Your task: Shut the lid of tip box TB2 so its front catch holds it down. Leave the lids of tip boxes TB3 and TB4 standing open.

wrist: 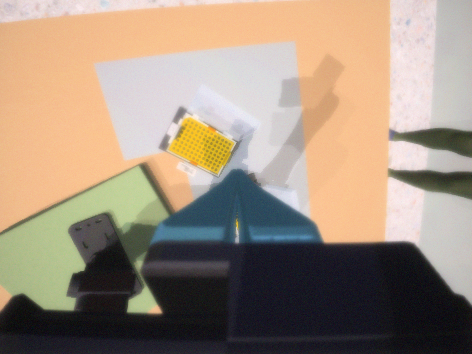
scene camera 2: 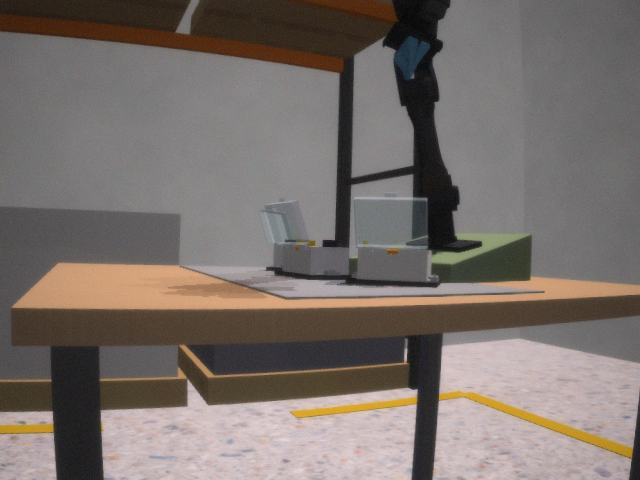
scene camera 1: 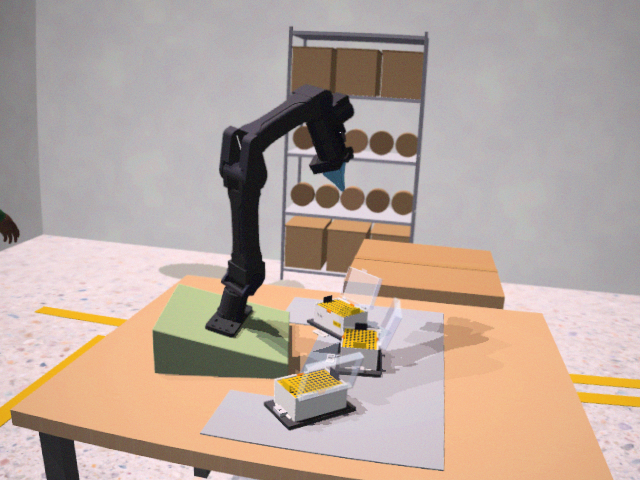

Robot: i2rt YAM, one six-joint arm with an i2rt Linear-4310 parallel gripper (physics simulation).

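Three white tip boxes with yellow racks stand with clear lids open; their TB numbers are unreadable here. The near box has its lid raised. The middle box has its lid leaning right in scene view 1. The far box has its lid raised. My gripper is shut and empty, pointing down high above the table, clear of the boxes. In the wrist view its fingers partly hide the middle box.
A grey mat lies under the boxes on the wooden table. The arm stands on a green wedge. A small label card lies beside the far box.
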